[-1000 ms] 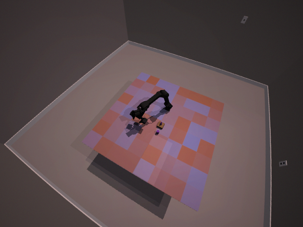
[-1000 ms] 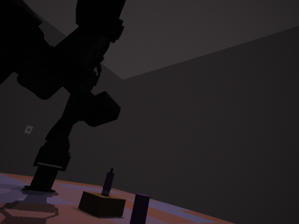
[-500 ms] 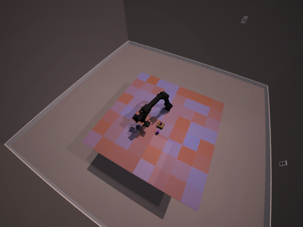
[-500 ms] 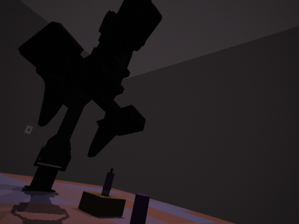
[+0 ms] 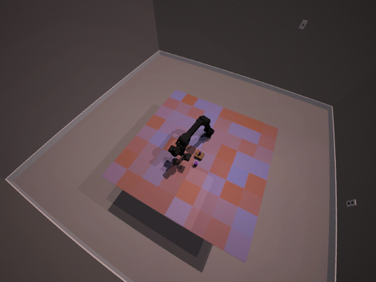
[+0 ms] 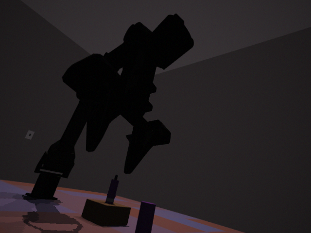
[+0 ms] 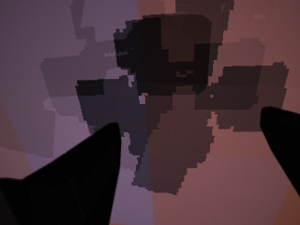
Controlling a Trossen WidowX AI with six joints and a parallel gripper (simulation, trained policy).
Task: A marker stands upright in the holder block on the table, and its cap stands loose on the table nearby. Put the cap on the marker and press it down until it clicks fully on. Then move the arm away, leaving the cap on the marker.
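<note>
Right now the purple cap is 150 mm to the left of my gripper tip, 70 mm below it and 50 mm behind it. Also, from my gripper tip: holder block (150 mm behind, 140 mm to the left, 80 mm below).
</note>
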